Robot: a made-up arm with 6 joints.
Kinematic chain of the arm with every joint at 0, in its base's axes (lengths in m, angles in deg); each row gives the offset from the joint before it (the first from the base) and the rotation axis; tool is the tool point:
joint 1: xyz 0 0 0.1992 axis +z
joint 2: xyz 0 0.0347 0 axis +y
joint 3: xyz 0 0 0.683 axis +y
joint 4: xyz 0 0 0.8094 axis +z
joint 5: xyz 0 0 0 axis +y
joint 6: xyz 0 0 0.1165 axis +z
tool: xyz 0 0 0
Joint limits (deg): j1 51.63..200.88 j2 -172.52..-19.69 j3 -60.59..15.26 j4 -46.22..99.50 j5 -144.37..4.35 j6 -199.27..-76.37
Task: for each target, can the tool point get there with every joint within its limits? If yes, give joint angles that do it. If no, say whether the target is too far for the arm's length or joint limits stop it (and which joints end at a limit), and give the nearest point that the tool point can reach.
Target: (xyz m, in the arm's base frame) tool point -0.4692 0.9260 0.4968
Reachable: no: joint limits stop it (at a limit: joint 2, joint 3) | nearest point -0.2693 0.5315 -0.8531 | short by 1.421 m
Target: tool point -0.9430 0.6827 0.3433
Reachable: no: joint limits stop it (at a limit: joint 2, joint 3) | nearest point -0.4928 0.3568 -0.8581 | short by 1.324 m
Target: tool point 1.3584 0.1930 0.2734
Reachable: yes | joints 185.32 -67.57 -34.09 71.81 -114.25 -152.34
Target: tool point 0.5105 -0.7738 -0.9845
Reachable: yes | joints 128.94 -133.04 -9.42 -28.28 -81.30 -166.66
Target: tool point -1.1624 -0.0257 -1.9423
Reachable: no: too far | nearest point -0.5130 -0.0113 -1.1826 | short by 1.000 m
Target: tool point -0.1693 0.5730 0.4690
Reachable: no: joint limits stop it (at a limit: joint 1, joint 2, joint 3, joint 5) | nearest point 0.8693 0.3585 0.9314 | short by 1.157 m
